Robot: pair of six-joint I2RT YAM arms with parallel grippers.
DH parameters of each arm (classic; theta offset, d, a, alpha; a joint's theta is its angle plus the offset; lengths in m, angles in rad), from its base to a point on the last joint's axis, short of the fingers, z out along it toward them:
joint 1: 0 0.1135 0.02 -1.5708
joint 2: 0 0 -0.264 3.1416
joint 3: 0.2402 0 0.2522 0
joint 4: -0.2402 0 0.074 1.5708
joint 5: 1.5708 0 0 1.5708
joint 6: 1.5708 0.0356 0 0
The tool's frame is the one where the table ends.
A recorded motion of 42 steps. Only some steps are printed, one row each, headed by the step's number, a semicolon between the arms.
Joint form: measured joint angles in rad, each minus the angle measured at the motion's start. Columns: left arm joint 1, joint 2, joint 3, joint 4, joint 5, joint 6; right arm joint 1, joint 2, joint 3, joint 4, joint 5, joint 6.
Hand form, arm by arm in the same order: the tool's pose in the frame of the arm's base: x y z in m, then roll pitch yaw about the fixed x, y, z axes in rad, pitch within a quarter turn. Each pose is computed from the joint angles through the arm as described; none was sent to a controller.
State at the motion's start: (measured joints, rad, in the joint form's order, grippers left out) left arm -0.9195 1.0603 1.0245 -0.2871 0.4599 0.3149; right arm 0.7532 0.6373 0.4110 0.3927 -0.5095 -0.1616
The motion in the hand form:
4: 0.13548 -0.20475 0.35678 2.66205 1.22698 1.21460; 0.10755 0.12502 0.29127 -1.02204 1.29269 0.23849
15: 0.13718 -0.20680 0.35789 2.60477 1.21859 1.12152; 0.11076 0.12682 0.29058 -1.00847 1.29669 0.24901
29: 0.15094 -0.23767 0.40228 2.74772 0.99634 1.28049; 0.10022 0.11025 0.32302 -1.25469 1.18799 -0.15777
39: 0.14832 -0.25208 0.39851 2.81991 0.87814 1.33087; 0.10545 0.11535 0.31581 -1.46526 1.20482 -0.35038
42: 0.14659 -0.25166 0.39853 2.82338 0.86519 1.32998; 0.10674 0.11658 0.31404 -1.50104 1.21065 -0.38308
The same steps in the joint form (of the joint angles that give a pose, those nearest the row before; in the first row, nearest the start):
4: 0.0000 0.0275 0.0027 0.0042 0.0179 0.0118; 0.0000 0.0030 0.0000 0.0023 -0.0092 0.0053
15: 0.0050 0.0412 0.0149 0.0019 0.0538 0.0469; -0.0057 0.0252 0.0004 0.0256 -0.0114 0.0118
29: -0.0385 0.2648 0.4276 -0.4108 -0.0797 0.1625; -0.0065 -0.0782 0.1324 -0.2522 0.1404 -0.1587
39: -0.0817 0.3391 0.5150 -0.5440 -0.1442 0.1930; -0.0065 -0.0416 0.1434 -0.3109 0.1347 -0.1877
42: -0.0866 0.3391 0.5196 -0.5608 -0.1503 0.1984; -0.0065 -0.0328 0.1435 -0.3162 0.1339 -0.1881

